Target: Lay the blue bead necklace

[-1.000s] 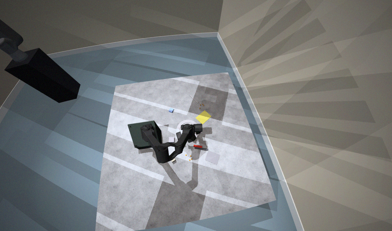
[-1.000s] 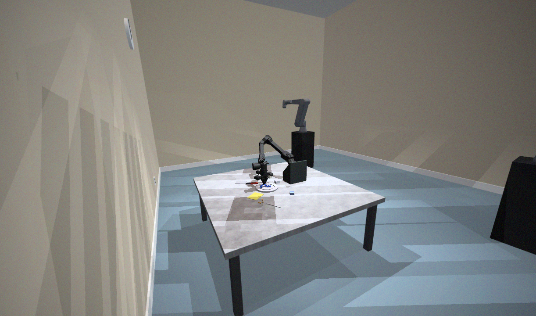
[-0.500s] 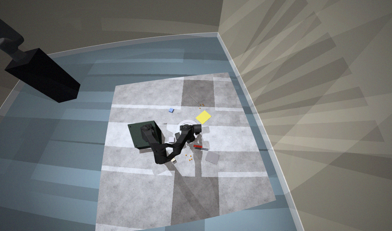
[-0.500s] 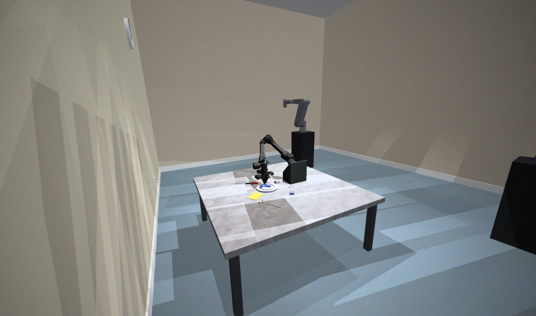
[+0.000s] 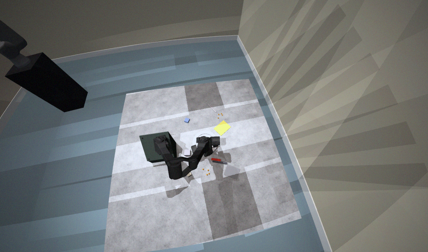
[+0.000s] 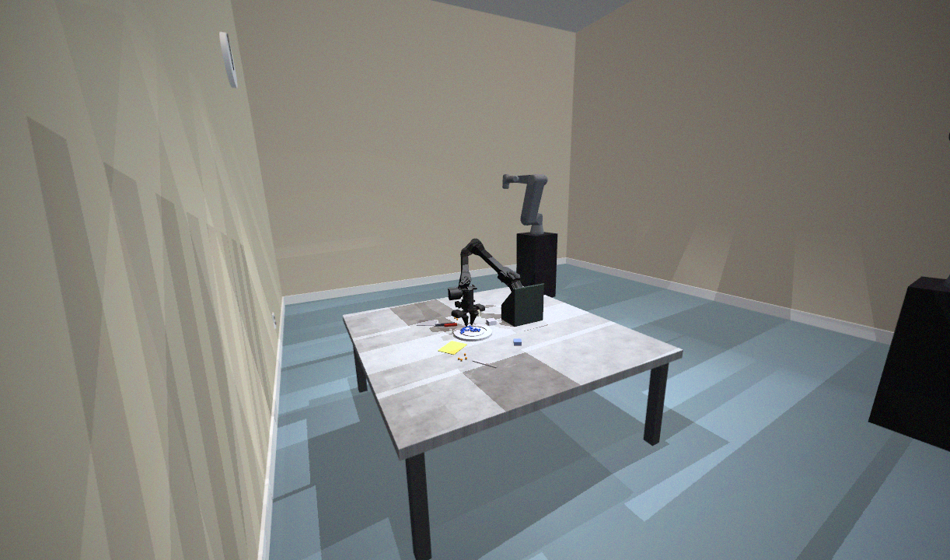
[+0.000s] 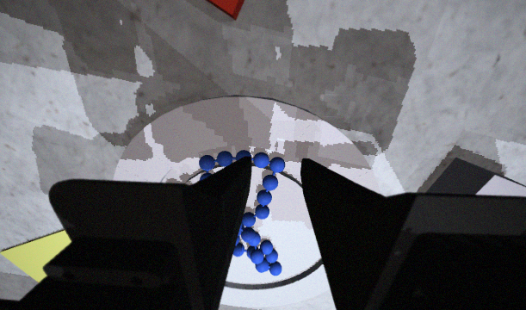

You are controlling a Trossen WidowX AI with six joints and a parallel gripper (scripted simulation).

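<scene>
The round white bead board is 60 mm to the left of my gripper tip, 10 mm below it and 10 mm ahead of it. Round my gripper tip: cream cube 150 mm to the right, 150 mm behind; yellow sheet 180 mm ahead, 150 mm to the left, 20 mm below; grey tool 110 mm to the right, 70 mm ahead, 10 mm below.
</scene>
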